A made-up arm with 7 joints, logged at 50 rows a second.
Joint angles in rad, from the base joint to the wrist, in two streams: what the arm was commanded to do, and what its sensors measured. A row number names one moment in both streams.
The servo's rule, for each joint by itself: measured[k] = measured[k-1] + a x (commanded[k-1-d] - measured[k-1]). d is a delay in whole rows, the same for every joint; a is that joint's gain. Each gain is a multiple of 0.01, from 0.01 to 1. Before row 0 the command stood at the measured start. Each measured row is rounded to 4 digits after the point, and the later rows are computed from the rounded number. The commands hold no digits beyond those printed.
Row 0, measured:
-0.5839, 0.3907, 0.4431, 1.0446, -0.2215, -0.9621, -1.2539
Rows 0 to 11, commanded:
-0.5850, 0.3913, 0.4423, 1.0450, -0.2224, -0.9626, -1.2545
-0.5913, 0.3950, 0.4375, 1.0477, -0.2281, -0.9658, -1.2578
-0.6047, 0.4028, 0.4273, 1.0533, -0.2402, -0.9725, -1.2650
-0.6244, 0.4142, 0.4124, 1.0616, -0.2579, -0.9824, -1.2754
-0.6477, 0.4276, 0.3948, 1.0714, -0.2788, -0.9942, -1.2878
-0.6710, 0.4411, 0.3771, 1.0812, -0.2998, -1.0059, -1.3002
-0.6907, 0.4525, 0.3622, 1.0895, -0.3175, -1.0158, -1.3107
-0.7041, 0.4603, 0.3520, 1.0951, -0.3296, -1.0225, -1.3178
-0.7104, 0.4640, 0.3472, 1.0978, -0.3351, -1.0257, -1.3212
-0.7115, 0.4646, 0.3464, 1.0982, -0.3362, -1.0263, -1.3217
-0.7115, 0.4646, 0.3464, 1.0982, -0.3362, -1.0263, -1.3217
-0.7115, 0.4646, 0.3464, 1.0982, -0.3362, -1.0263, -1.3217
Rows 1 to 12, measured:
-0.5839, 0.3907, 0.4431, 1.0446, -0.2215, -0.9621, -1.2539
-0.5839, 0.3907, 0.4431, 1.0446, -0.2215, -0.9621, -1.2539
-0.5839, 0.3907, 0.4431, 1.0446, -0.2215, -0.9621, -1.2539
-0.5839, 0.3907, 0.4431, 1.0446, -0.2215, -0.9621, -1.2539
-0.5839, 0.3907, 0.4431, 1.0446, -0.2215, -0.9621, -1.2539
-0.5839, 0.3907, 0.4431, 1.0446, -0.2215, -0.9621, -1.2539
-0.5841, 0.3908, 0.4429, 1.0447, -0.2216, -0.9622, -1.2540
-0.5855, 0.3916, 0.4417, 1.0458, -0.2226, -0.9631, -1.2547
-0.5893, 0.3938, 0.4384, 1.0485, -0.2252, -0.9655, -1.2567
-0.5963, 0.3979, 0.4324, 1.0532, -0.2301, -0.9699, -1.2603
-0.6066, 0.4038, 0.4238, 1.0598, -0.2374, -0.9762, -1.2655
-0.6195, 0.4113, 0.4131, 1.0675, -0.2468, -0.9839, -1.2721
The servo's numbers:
d 6
a 0.20 0.20 0.23 0.36 0.15 0.26 0.19

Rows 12 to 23, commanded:
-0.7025, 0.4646, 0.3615, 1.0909, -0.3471, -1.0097, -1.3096
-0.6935, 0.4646, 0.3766, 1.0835, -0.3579, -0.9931, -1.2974
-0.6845, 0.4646, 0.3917, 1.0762, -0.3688, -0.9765, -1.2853
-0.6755, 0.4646, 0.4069, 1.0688, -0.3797, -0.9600, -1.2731
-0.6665, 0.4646, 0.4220, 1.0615, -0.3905, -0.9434, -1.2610
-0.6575, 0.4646, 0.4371, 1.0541, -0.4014, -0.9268, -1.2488
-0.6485, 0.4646, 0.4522, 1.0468, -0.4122, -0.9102, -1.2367
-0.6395, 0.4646, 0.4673, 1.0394, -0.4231, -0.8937, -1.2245
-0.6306, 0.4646, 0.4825, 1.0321, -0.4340, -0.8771, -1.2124
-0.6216, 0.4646, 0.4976, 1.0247, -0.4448, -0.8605, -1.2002
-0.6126, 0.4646, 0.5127, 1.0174, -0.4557, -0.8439, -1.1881
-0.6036, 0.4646, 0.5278, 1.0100, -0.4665, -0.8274, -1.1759
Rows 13 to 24, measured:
-0.6337, 0.4195, 0.4014, 1.0754, -0.2574, -0.9922, -1.2794
-0.6478, 0.4277, 0.3900, 1.0825, -0.2682, -1.0001, -1.2867
-0.6603, 0.4350, 0.3802, 1.0880, -0.2782, -1.0068, -1.2933
-0.6705, 0.4409, 0.3724, 1.0917, -0.2869, -1.0119, -1.2987
-0.6787, 0.4456, 0.3664, 1.0940, -0.2943, -1.0156, -1.3031
-0.6853, 0.4494, 0.3618, 1.0955, -0.3006, -1.0184, -1.3066
-0.6887, 0.4524, 0.3617, 1.0938, -0.3076, -1.0161, -1.3072
-0.6897, 0.4548, 0.3651, 1.0901, -0.3151, -1.0101, -1.3053
-0.6887, 0.4568, 0.3712, 1.0851, -0.3232, -1.0014, -1.3015
-0.6861, 0.4584, 0.3794, 1.0792, -0.3317, -0.9906, -1.2961
-0.6822, 0.4596, 0.3892, 1.0728, -0.3405, -0.9783, -1.2894
-0.6773, 0.4606, 0.4002, 1.0661, -0.3496, -0.9649, -1.2817

